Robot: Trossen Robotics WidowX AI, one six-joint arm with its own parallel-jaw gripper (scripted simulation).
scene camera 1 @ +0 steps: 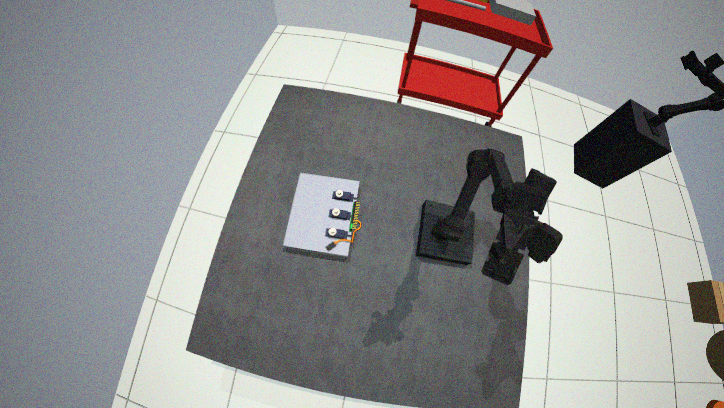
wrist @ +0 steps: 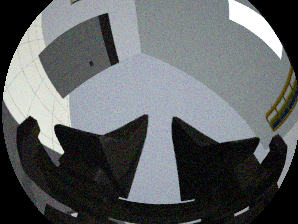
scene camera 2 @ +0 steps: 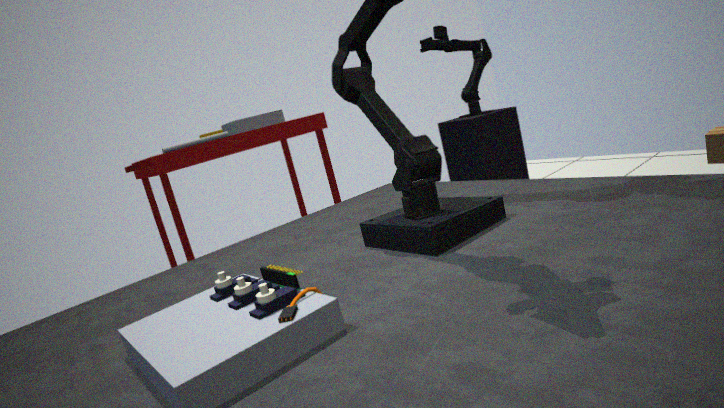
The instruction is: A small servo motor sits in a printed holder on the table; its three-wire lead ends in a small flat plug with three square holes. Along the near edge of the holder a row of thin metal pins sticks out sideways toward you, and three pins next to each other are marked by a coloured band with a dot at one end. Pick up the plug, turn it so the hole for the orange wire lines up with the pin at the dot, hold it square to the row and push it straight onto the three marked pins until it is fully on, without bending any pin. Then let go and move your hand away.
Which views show my gripper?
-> Scene camera 1 and the wrist view only.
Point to a holder block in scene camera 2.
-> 198, 345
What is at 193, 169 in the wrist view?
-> My gripper.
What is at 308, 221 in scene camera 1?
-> A holder block.
